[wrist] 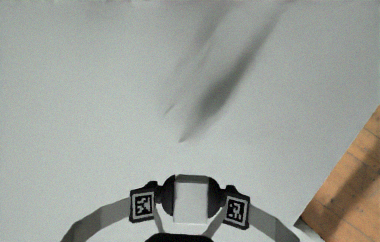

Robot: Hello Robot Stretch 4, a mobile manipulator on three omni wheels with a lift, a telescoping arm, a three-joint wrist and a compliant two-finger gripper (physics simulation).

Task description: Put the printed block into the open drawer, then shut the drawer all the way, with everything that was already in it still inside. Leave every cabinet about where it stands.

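Places are measured from the robot's base along level axes (x ahead, y left, z up), in millimetres.
Pixels of known places: hand at its tool point: [191,193].
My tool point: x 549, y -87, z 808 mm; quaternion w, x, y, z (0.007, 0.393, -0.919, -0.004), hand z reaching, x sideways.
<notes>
Behind a point stands the place of what it marks.
A pale, whitish block [190,202] @(x 545, y -83, z 817 mm) with a grey far face is between the two dark fingertip pads, in the lower middle of the wrist view. My gripper [191,197] @(x 549, y -87, z 808 mm) is shut on this block, one pad pressed against its left side and one against its right. The block is upright in the grip, above a pale grey surface [100,115] @(x 698, y -37, z 692 mm). No printed pattern can be made out on the faces that show. The drawer and the cabinets cannot be made out in this view.
Soft dark shadows fall across the pale surface ahead of the gripper. The surface ends in a slanting edge at the right, with brown wooden planks [345,185] @(x -10, y -437, z -28 mm) beyond and a small dark corner at the bottom right.
</notes>
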